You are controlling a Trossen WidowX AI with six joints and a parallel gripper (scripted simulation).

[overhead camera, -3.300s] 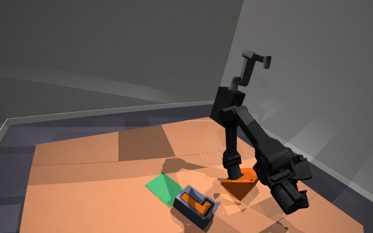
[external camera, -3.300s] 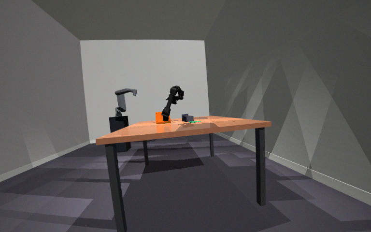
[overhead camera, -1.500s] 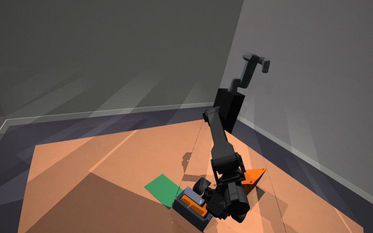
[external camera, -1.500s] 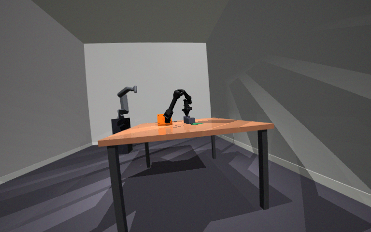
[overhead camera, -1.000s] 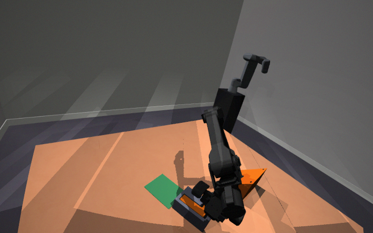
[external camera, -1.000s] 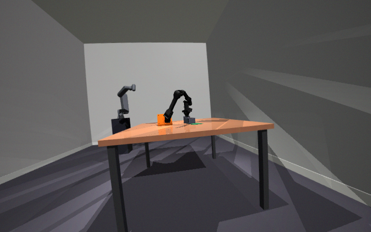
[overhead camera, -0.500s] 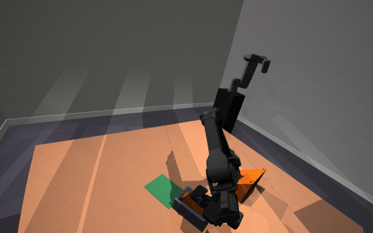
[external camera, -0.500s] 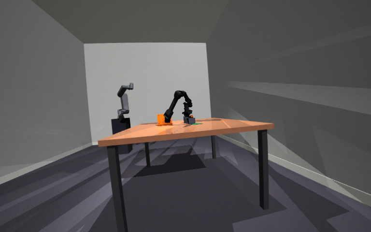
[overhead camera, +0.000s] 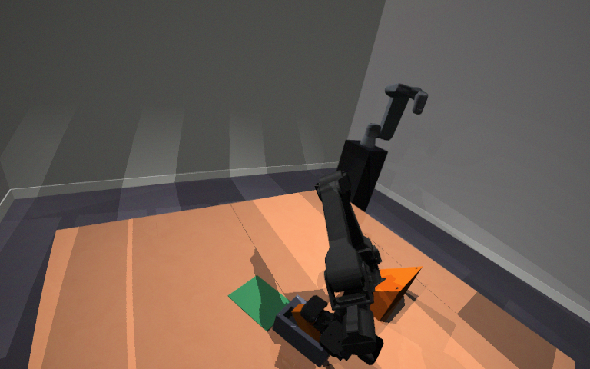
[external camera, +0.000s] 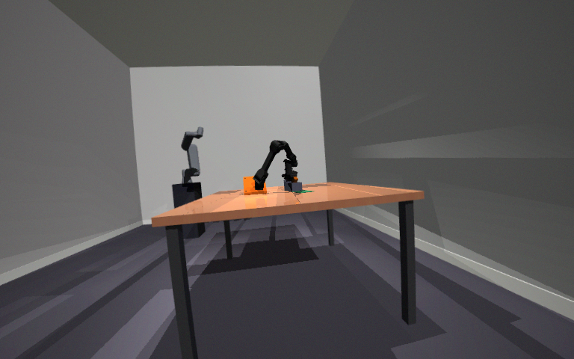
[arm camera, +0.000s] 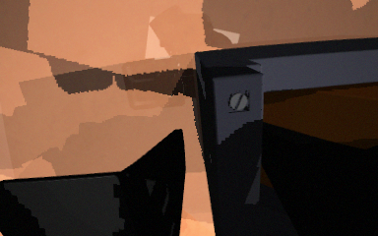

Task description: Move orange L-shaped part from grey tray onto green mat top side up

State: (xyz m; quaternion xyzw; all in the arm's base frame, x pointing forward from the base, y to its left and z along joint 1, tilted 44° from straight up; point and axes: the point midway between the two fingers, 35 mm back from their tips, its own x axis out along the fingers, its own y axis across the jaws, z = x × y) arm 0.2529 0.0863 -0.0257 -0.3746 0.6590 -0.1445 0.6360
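My gripper tip is now 50 mm to the left of the orange l-shaped part, 10 mm below it and 10 mm short of it. The rest, counted from my gripper tip: green mat (210 mm to the right, 70 mm ahead, 50 mm below).
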